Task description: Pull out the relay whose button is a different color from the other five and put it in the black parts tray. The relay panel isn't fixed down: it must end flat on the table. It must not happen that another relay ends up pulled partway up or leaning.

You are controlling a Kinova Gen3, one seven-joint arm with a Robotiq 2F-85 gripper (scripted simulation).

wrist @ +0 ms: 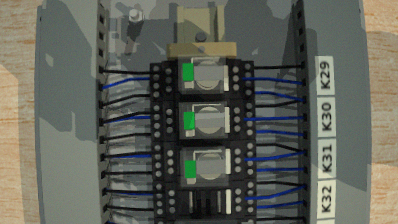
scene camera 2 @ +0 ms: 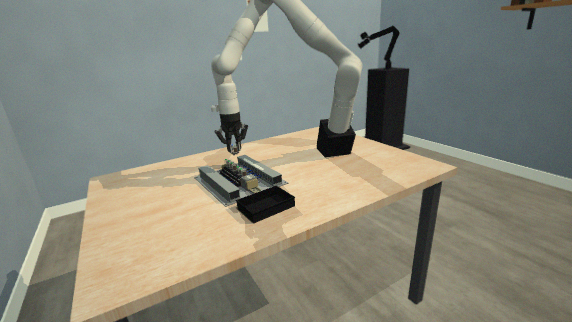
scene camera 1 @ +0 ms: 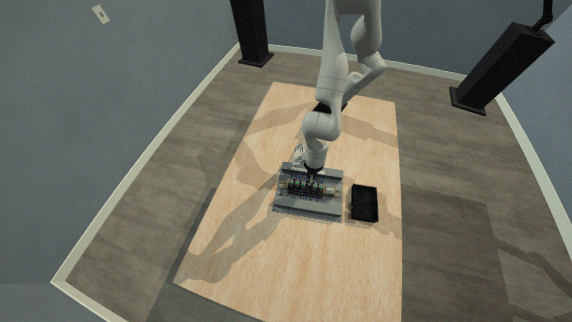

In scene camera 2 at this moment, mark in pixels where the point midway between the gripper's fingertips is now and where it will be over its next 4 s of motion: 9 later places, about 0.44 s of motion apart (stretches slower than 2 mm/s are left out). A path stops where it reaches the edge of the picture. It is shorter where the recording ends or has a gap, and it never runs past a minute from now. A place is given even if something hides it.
The gripper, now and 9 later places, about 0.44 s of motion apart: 234,151; 235,152; 238,155; 244,159; 252,165; 259,171; 262,174; 263,174; 263,177; 263,182
